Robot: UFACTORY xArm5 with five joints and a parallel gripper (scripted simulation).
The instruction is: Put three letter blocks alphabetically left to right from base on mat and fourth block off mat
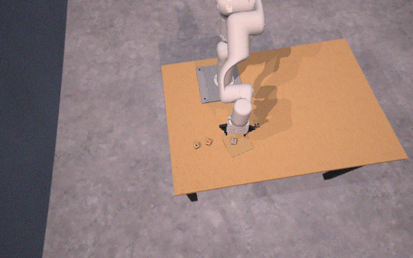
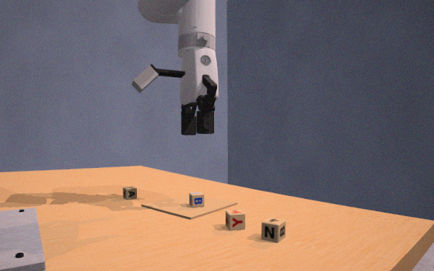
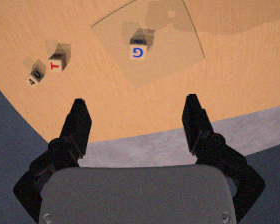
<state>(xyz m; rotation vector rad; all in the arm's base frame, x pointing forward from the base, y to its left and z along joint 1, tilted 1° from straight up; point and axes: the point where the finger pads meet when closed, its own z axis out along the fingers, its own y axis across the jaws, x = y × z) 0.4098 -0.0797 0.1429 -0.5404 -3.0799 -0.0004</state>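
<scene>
The blue-lettered block is 14 cm below my hand. Round my hand: black-lettered block 20 cm to the right, 14 cm below, 4 cm behind; then thin tan mat 15 cm below, 2 cm to the left; then red-lettered block 14 cm below, 13 cm to the right, 4 cm behind.
</scene>
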